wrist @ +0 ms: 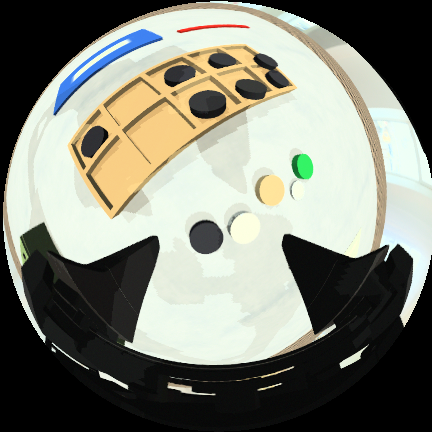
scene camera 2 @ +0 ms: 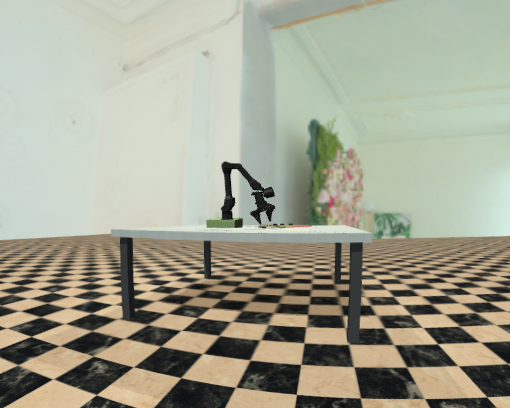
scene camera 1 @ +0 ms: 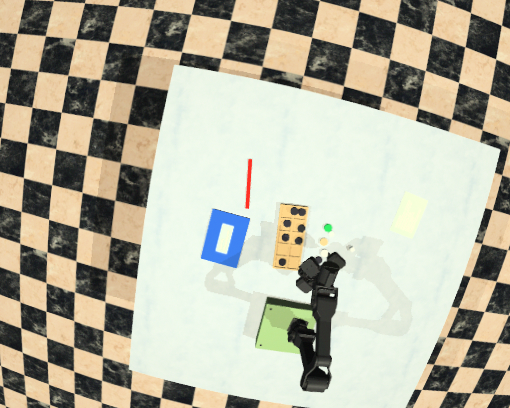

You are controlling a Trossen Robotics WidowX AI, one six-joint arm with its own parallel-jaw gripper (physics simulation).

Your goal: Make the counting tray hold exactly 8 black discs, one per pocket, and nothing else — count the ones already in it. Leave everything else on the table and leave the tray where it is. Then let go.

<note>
My gripper (scene camera 1: 319, 260) is open, holding nothing. Also in view: a tan disc (wrist: 269, 189). I also see a tan counting tray (scene camera 1: 291, 252).
The tan counting tray also shows in the wrist view (wrist: 148, 122). My gripper shows as well in the wrist view (wrist: 221, 241).
</note>
